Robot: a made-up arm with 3 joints. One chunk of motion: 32 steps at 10 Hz.
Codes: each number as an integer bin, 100 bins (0 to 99) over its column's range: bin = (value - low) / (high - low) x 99, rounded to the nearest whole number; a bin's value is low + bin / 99 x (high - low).
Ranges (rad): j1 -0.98..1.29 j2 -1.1..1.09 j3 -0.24..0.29
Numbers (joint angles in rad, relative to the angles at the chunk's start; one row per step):
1: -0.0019 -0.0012 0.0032
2: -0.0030 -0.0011 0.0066
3: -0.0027 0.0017 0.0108
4: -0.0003 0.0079 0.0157
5: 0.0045 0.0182 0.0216
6: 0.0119 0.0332 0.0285
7: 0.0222 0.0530 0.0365
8: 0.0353 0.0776 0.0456
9: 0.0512 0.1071 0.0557
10: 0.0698 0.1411 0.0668
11: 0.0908 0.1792 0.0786
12: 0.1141 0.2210 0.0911
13: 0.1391 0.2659 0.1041
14: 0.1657 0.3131 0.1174
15: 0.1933 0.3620 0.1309
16: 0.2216 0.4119 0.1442
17: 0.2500 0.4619 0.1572
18: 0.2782 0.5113 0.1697
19: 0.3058 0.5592 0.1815
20: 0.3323 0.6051 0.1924
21: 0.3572 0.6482 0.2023
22: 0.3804 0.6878 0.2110
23: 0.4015 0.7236 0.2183
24: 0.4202 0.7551 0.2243
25: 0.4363 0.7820 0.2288
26: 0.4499 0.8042 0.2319
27: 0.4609 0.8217 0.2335
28: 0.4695 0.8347 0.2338
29: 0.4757 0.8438 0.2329
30: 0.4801 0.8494 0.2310
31: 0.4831 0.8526 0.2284
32: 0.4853 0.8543 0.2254
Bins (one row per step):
1: 43 50 45
2: 43 50 46
3: 43 50 47
4: 43 50 48
5: 43 51 49
6: 43 51 50
7: 44 52 52
8: 44 53 53
9: 45 55 55
10: 46 56 57
11: 47 58 60
12: 48 60 62
13: 49 62 64
14: 50 64 67
15: 51 66 69
16: 52 68 72
17: 54 71 74
18: 55 73 77
19: 56 75 79
20: 57 77 81
21: 58 79 83
22: 59 81 84
23: 60 82 86
24: 61 84 87
25: 62 85 88
26: 62 86 88
27: 63 87 88
28: 63 87 89
29: 63 88 88
30: 64 88 88
31: 64 88 87
32: 64 88 87

